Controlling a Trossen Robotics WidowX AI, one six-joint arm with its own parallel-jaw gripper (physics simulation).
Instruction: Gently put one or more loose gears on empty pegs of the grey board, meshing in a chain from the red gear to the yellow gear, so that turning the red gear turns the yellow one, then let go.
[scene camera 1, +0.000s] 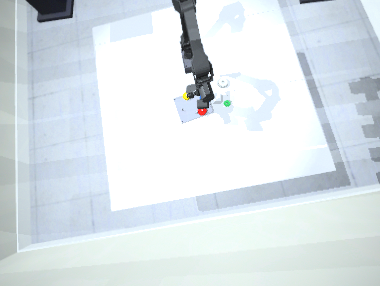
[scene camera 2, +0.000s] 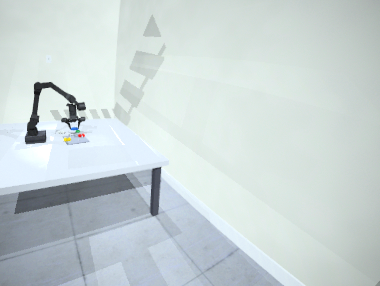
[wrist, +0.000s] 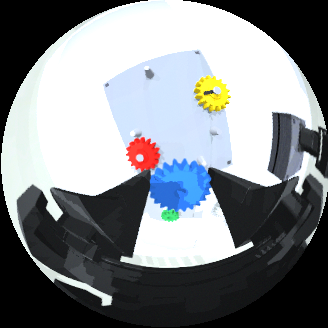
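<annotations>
There is a blue gear (wrist: 180, 185) here, and my gripper (wrist: 179, 172) carries the blue gear, clear of everything else.
</annotations>
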